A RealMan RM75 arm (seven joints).
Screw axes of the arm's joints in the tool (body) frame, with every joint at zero. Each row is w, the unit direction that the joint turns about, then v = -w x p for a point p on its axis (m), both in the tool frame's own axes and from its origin. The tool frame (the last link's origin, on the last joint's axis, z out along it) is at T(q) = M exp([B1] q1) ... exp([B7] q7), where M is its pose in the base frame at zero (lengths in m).
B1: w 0 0 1 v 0.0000 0.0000 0.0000
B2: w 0 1 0 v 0.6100 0.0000 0.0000
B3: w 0 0 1 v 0.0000 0.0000 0.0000
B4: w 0 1 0 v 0.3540 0.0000 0.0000
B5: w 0 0 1 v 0.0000 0.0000 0.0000
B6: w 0 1 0 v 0.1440 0.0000 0.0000
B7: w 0 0 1 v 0.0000 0.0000 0.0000
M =
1 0 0 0.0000
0 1 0 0.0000
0 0 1 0.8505
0 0 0 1
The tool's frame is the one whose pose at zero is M.
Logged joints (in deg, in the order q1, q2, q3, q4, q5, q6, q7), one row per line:
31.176 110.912 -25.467 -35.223 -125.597 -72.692 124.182
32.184 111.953 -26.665 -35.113 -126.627 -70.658 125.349
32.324 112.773 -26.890 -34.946 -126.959 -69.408 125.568
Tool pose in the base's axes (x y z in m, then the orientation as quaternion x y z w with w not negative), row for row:
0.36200 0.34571 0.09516 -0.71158 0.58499 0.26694 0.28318
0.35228 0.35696 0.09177 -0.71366 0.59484 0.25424 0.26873
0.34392 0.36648 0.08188 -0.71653 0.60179 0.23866 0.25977
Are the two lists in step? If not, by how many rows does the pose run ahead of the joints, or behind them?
The pose runs 2 rows behind the joints: the pose in row i belongs to the joints in row i - 2.
